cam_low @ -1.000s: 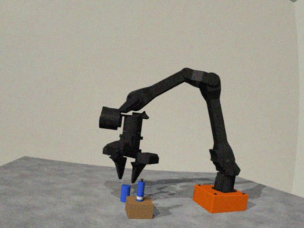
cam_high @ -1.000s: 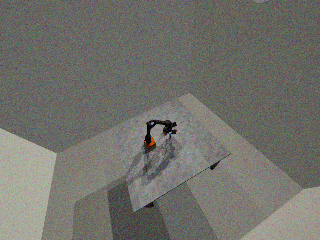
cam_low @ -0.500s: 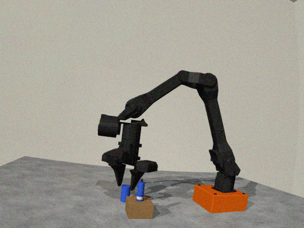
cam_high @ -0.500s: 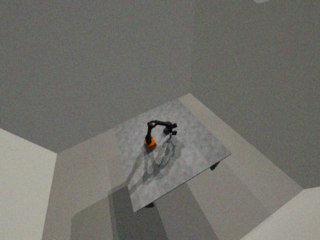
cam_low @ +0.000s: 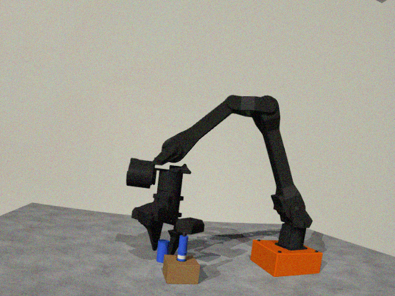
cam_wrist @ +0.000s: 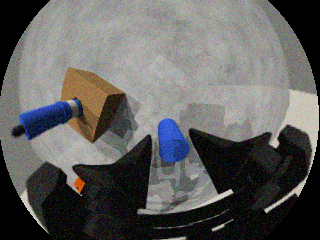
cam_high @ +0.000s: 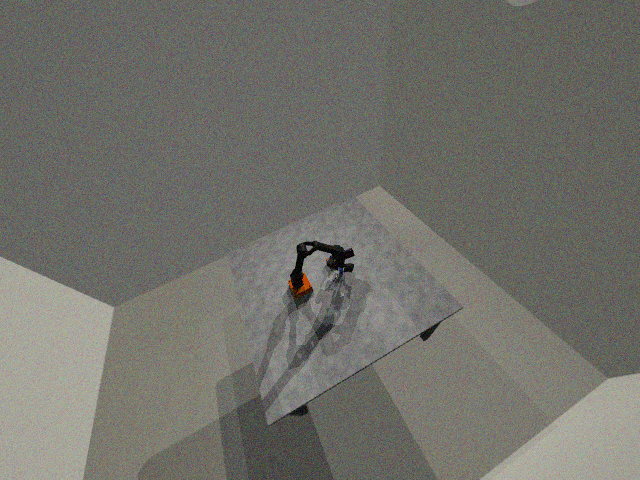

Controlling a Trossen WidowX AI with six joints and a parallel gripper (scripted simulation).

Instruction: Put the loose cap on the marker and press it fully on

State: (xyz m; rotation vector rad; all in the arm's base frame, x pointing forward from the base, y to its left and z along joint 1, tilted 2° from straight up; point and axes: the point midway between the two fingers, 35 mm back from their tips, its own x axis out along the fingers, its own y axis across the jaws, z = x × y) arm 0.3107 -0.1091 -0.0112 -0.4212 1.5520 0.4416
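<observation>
Right now my gripper tip is 11 cm to the right of the brown holder block. The rest, counted from my gripper tip: blue cap (1 cm above).
</observation>
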